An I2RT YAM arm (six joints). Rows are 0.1 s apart.
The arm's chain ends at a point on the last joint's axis. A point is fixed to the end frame.
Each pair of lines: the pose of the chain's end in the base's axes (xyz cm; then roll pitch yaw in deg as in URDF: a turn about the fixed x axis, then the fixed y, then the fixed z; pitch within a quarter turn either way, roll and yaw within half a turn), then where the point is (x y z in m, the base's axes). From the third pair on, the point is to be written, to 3 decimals.
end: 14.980 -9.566 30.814 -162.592 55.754 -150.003
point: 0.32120 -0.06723 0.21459
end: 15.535 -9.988 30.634 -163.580 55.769 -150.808
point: 0.32631 -0.07061 0.21226
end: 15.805 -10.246 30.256 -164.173 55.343 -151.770
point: 0.328 -0.074 0.207
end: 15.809 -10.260 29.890 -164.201 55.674 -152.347
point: 0.329 -0.076 0.204
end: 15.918 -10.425 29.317 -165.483 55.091 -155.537
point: 0.330 -0.083 0.196
